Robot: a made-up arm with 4 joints.
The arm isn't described. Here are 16 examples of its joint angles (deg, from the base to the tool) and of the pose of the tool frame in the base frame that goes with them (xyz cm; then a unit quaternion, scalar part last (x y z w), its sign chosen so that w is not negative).
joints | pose
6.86 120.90 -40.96 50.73 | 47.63 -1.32 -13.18 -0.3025 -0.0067 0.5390 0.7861
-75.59 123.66 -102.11 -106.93 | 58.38 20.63 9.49 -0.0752 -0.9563 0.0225 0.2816
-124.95 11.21 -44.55 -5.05 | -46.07 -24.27 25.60 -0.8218 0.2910 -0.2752 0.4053
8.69 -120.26 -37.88 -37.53 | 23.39 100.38 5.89 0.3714 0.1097 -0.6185 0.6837
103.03 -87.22 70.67 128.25 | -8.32 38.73 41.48 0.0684 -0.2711 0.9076 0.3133
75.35 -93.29 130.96 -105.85 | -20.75 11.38 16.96 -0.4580 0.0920 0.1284 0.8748
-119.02 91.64 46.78 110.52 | 26.48 -68.08 8.15 -0.5825 -0.0910 -0.1421 0.7951
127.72 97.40 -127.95 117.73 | 31.91 -17.12 10.93 0.0103 -0.0500 -0.2776 0.9594
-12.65 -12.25 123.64 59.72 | 39.40 13.34 3.26 0.3105 -0.8326 -0.1869 0.4189
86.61 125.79 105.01 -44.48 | 6.71 41.83 91.96 -0.4116 0.8540 -0.0285 0.3170
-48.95 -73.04 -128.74 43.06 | -9.11 57.42 -7.48 0.1174 0.6406 -0.6949 0.3049
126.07 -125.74 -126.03 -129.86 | 2.97 -65.10 65.80 -0.7234 0.2622 0.4794 0.4220
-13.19 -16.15 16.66 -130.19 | -19.88 -1.55 -43.22 -0.1996 0.0537 0.8293 0.5191
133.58 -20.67 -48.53 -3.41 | -51.78 -14.44 63.76 0.8622 0.2841 0.3155 0.2764
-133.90 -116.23 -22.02 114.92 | 11.87 -88.42 -4.17 -0.3908 0.7400 0.5224 0.1639
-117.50 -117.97 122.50 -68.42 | -29.62 -25.34 17.81 0.8275 0.1470 0.1463 0.5218
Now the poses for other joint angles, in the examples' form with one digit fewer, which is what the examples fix.
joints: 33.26 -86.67 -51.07 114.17
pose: -10.1 87.4 40.3 0.145 -0.655 0.730 0.127
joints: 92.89 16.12 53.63 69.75
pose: 21.7 54.1 47.3 0.789 0.064 -0.517 0.326
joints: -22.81 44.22 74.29 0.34
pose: 33.2 12.9 -46.8 0.078 -0.489 0.402 0.770
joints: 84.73 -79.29 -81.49 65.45
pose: -11.8 10.7 103.2 0.213 0.965 -0.097 0.117
